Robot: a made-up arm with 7 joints.
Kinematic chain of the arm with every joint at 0, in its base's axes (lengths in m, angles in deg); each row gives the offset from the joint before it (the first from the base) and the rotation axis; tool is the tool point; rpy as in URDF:
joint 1: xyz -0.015 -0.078 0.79 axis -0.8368 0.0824 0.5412
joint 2: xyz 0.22 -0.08 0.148 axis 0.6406 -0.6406 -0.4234
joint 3: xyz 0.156 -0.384 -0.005 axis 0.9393 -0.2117 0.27
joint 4: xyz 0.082 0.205 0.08 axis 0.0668 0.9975 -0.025
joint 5: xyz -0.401 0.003 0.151 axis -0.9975 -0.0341 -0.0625
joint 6: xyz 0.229 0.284 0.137 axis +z
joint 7: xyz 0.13 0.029 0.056 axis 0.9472 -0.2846 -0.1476
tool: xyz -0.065 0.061 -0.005 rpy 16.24 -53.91 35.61
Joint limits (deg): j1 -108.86..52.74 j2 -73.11..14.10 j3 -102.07..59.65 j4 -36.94..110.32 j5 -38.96..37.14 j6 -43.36..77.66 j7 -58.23..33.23
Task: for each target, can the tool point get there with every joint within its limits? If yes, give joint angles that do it. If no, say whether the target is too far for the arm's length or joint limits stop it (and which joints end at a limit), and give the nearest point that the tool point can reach.
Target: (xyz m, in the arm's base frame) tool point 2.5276 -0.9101 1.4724
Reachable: no: too far | nearest point 1.2159 -0.4474 0.9867 | short by 1.473 m
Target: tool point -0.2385 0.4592 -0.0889
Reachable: no: joint limits stop it (at a limit: joint 1, joint 3, joint 4, joint 7) | nearest point -0.1099 0.1999 0.0607 | short by 0.326 m
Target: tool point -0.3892 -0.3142 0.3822
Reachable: no: joint limits stop it (at a limit: joint 2, joint 3, joint 4, joint 6, joint 7) | nearest point -0.2570 -0.3042 0.3515 | short by 0.136 m
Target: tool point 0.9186 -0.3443 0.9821
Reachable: yes | joints -35.24 -23.94 -3.77 79.77 -23.86 10.54 19.96
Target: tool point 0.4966 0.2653 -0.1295
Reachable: no: joint limits stop it (at a limit: joint 1, joint 2, joint 3, joint 7) | nearest point 0.4561 0.1667 -0.0721 | short by 0.121 m
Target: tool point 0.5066 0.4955 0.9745
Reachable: yes | joints 21.71 -58.75 29.87 56.45 19.65 26.44 -10.07
